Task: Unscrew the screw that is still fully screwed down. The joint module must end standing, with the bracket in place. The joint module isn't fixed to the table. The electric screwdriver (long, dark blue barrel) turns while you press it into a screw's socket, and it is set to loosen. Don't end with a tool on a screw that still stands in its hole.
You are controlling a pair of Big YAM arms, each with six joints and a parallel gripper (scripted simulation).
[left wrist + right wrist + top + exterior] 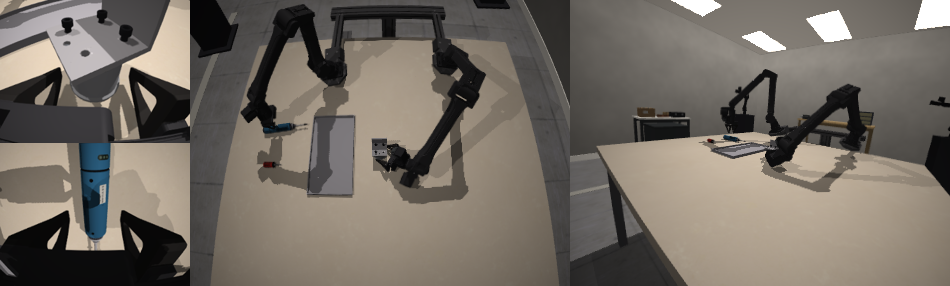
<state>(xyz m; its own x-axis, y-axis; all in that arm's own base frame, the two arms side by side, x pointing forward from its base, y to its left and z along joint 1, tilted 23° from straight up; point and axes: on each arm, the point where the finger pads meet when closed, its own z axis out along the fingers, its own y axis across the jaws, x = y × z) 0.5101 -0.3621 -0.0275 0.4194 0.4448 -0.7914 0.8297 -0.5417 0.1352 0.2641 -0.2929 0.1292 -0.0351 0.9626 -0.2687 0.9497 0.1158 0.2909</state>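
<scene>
Now: the joint module 1 cm to the right of my left hand and 1 cm above it. The rest, counted from my left hand: grey bracket: 1 cm behind, 1 cm to the right, 5 cm above; flat grey tray: 3 cm behind, 24 cm to the right, 1 cm below; red-handled tool: 56 cm to the right.
</scene>
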